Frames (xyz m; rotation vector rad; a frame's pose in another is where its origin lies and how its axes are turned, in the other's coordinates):
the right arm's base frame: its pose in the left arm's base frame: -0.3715 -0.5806 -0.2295 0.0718 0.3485 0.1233
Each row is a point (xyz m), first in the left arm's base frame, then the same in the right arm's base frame.
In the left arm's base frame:
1: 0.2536 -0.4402 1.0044
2: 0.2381 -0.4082 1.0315
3: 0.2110 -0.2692 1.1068
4: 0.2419 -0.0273 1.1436
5: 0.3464 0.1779 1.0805
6: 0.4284 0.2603 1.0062
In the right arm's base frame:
1: 0.1870 0.1842 1.3653
2: 0.1677 0.2200 1.3838
3: 0.1356 0.3674 1.4383
4: 0.1842 0.6069 1.4716
5: 0.3300 0.7930 1.4384
6: 0.4424 0.8589 1.3930

